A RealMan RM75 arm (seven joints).
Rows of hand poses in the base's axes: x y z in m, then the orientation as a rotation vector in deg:
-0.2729 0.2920 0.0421 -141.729 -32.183 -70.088
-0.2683 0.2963 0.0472 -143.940 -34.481 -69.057
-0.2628 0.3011 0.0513 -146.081 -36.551 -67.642
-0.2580 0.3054 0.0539 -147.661 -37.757 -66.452
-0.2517 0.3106 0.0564 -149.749 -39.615 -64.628
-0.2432 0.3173 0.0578 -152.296 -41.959 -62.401
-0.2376 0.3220 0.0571 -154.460 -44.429 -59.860
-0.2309 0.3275 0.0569 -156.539 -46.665 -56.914
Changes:
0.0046 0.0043 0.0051 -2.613 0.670 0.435
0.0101 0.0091 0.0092 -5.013 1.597 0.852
0.0149 0.0134 0.0118 -6.623 2.409 1.013
0.0212 0.0186 0.0143 -8.854 3.583 1.397
0.0297 0.0253 0.0157 -11.649 4.959 1.853
0.0353 0.0300 0.0150 -14.203 6.438 2.586
0.0420 0.0355 0.0148 -16.578 8.167 3.299

